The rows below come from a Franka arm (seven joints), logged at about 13 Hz.
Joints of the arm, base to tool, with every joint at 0 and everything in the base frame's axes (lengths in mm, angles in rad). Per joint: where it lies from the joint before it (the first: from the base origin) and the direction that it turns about. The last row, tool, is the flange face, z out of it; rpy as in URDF.
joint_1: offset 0 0 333 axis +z
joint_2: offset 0 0 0 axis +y
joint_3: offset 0 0 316 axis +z
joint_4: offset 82.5 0 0 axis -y
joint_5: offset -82.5 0 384 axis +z
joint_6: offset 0 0 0 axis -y
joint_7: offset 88 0 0 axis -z
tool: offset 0 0 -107 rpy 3.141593 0 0
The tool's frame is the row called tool.
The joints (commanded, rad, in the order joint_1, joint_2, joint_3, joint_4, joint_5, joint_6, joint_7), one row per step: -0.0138, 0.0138, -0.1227, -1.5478, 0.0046, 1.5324, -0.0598; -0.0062, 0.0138, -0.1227, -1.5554, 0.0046, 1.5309, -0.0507; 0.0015, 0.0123, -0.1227, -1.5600, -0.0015, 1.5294, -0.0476; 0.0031, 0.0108, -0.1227, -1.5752, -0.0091, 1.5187, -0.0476; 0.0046, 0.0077, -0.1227, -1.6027, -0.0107, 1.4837, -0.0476; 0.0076, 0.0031, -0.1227, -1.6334, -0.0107, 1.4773, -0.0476
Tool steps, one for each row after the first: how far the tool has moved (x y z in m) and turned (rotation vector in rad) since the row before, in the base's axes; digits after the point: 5 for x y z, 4 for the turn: 0.00020, 0.00422, -0.00368, 0.0009, 0.0091, -0.0015; -0.00028, 0.00360, -0.00145, -0.0054, 0.0053, 0.0046; -0.00210, 0.00023, -0.00714, -0.0044, 0.0251, 0.0016; -0.00594, 0.00121, -0.01375, 0.0058, 0.0591, 0.0011; -0.00347, 0.00189, -0.01209, 0.0043, 0.0322, 0.0029
